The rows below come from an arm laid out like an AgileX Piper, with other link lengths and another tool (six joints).
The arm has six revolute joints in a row. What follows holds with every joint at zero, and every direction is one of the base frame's. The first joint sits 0.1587 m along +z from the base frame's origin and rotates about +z. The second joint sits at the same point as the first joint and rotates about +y. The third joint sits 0.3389 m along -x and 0.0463 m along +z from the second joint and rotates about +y. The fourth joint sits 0.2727 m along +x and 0.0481 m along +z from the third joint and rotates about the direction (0.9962, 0, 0.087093). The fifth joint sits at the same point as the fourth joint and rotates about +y. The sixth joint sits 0.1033 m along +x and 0.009 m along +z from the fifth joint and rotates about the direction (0.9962, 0, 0.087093). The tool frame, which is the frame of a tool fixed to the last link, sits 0.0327 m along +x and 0.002 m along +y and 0.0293 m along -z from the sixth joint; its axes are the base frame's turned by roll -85.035, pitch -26.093 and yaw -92.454 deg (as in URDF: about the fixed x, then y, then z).
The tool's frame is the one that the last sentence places.
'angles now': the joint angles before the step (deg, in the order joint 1, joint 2, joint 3, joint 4, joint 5, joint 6). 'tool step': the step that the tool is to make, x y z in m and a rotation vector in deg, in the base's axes. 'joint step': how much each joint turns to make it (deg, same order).
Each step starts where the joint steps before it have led.
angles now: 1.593 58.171 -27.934 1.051 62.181 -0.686
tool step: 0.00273 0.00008 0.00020 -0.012 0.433 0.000
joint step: 0.002 0.820 -0.386 0.000 0.000 0.002
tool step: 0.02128 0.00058 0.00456 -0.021 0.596 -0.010
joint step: -0.003 4.437 -3.277 0.000 -0.563 -0.002
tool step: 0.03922 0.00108 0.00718 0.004 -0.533 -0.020
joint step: 0.002 6.842 -6.086 0.000 -1.289 0.001
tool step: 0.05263 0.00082 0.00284 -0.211 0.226 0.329
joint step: -0.001 9.304 -8.335 -0.216 -0.733 -0.239
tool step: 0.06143 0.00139 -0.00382 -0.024 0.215 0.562
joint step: 0.000 10.488 -10.242 -0.001 -0.024 -0.562
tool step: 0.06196 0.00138 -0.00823 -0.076 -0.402 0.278
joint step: -0.001 10.105 -11.324 -0.097 0.822 -0.223
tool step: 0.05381 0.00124 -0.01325 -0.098 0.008 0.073
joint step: 0.001 9.213 -10.955 -0.120 1.753 0.001
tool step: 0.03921 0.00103 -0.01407 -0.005 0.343 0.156
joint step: 0.001 7.251 -8.991 -0.001 2.085 -0.135
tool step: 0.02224 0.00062 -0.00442 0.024 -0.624 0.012
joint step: -0.001 3.708 -5.661 0.001 1.329 0.000
